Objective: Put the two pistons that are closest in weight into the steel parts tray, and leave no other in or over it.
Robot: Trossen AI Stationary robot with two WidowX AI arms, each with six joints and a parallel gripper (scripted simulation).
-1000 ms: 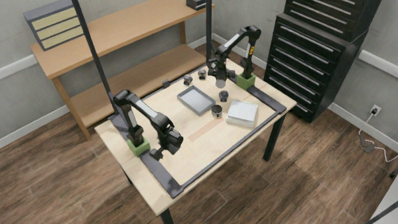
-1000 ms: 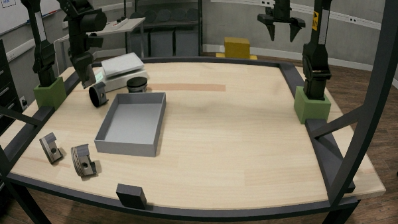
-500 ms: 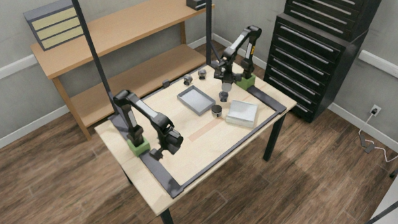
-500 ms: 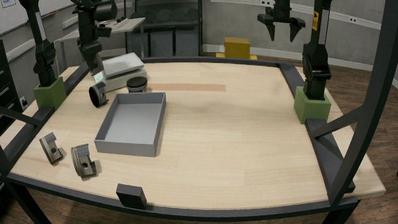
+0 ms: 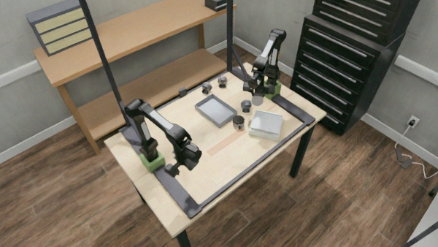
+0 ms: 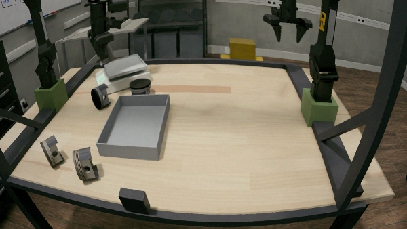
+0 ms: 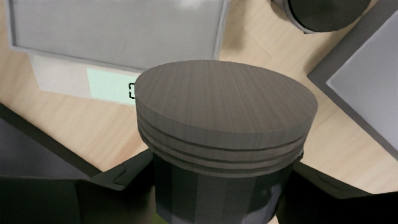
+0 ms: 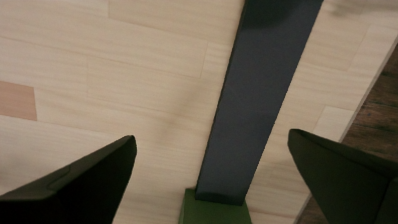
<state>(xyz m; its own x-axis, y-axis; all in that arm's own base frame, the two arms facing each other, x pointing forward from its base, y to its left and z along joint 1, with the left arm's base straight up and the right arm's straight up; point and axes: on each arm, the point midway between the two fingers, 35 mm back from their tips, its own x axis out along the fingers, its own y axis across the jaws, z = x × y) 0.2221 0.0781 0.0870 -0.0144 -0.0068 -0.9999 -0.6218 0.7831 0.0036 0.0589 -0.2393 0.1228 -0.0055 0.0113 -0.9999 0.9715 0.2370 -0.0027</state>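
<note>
My left hand is 120 mm short of the grey pan, 30 mm to the left of it and 130 mm above it. Also, from my left hand: white scale: 120 mm ahead, 20 mm to the right, 140 mm below; steel parts tray: 190 mm behind, 180 mm to the right, 170 mm below.
</note>
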